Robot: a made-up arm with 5 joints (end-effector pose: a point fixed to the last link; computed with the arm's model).
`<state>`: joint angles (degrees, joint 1 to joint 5).
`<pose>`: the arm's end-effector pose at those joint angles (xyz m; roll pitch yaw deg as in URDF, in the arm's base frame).
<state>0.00 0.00 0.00 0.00 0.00</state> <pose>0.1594 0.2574 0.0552 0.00 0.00 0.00</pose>
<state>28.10 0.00 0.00 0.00 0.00</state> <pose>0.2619 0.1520 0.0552 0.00 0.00 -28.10</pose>
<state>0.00 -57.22 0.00 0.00 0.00</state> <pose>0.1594 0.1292 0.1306 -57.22 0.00 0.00</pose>
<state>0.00 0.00 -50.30 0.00 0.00</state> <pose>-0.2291 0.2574 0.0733 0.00 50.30 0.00</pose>
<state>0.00 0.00 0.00 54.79 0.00</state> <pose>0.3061 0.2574 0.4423 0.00 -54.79 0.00</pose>
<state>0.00 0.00 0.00 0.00 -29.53</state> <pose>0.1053 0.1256 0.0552 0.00 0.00 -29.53</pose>
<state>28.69 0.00 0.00 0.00 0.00</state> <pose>0.2634 0.1493 0.0552 0.00 0.00 -28.69</pose>
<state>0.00 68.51 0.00 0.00 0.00</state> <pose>0.1594 0.4050 0.1489 68.51 0.00 0.00</pose>
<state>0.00 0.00 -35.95 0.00 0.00</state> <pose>-0.1221 0.2574 0.0330 0.00 35.95 0.00</pose>
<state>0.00 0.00 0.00 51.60 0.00</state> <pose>0.3083 0.2574 0.4174 0.00 -51.60 0.00</pose>
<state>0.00 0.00 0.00 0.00 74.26</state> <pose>-0.0071 0.5510 0.0552 0.00 0.00 74.26</pose>
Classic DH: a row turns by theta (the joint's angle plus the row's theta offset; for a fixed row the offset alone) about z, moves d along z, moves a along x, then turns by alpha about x. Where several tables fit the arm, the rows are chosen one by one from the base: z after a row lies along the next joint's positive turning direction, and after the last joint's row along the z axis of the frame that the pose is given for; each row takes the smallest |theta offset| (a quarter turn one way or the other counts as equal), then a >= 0, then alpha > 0; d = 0 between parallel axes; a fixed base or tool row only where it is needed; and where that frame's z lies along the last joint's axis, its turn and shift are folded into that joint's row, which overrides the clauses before.
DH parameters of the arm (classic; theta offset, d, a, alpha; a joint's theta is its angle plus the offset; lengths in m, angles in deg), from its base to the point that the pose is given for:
base (fixed): 0 0 0 180
joint 1: -90 -0.2104 0.2624 -90
joint 2: 90 -0.0155 0.2676 -90
joint 3: -54.99 0 -0.1529 0
joint 4: -35.01 -0.0318 0.023 -90
joint 5: -7.56 0 0.2796 0
tool (fixed): 7.56 -0.3351 0 0

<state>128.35 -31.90 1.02 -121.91 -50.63</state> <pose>0.4721 0.2821 0.4919 -115.88 3.07 122.62</pose>
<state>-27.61 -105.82 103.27 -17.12 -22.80</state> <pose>0.0825 0.8149 0.2048 -91.06 -7.01 114.03</pose>
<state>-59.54 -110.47 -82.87 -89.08 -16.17</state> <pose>-1.0182 0.0870 0.0504 -68.66 -17.94 -118.74</pose>
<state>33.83 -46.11 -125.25 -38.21 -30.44</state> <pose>0.0764 0.7310 0.7777 -132.66 -11.24 178.75</pose>
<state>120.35 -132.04 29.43 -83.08 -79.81</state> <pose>0.4736 0.1053 0.4597 134.82 -55.73 -41.08</pose>
